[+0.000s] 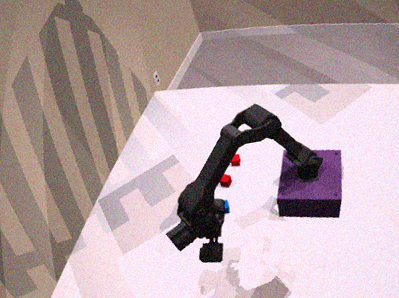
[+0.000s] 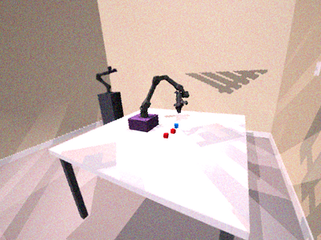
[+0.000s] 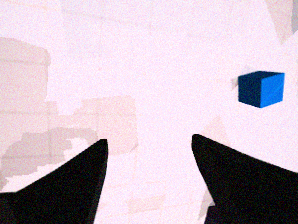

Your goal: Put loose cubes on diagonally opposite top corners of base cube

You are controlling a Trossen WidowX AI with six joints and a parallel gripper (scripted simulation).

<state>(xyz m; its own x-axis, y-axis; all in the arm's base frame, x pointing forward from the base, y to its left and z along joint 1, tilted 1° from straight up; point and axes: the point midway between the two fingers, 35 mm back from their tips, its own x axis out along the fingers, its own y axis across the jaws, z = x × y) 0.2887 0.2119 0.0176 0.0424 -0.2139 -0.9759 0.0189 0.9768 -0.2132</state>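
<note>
My gripper tip is now 10 mm short of the blue cube, 170 mm to the left of it and 70 mm above it. Also, from my gripper tip: red cube (10 mm ahead, 290 mm to the right, 70 mm below).
</note>
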